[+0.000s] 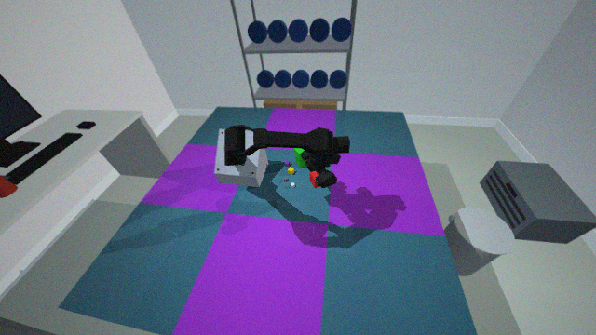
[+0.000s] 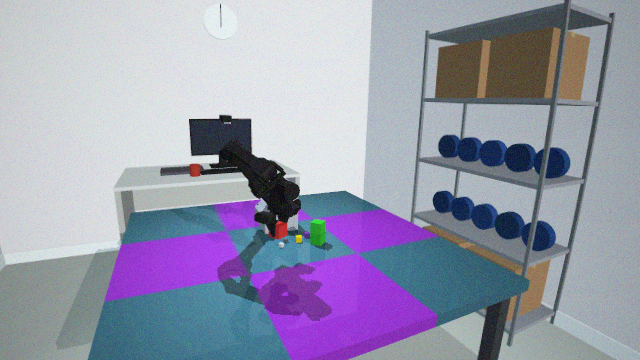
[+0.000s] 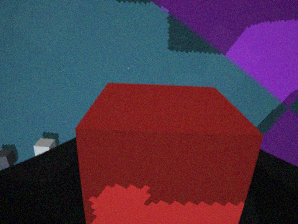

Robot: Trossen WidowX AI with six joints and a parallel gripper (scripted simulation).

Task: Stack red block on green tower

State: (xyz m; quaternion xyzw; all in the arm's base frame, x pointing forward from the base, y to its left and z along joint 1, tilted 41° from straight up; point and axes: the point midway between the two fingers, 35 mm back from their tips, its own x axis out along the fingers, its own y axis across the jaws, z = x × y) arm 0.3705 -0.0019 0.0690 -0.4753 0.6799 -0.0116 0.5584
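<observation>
Right now my gripper tip is 19 cm past the purple block, 16 cm to the right of it and 10 cm above it. The rest, counted from my gripper tip: white block: 12 cm behind, 4 cm to the left, 10 cm below; grey block: 17 cm behind, 6 cm to the left, 10 cm below; red block: 2 cm above.
</observation>
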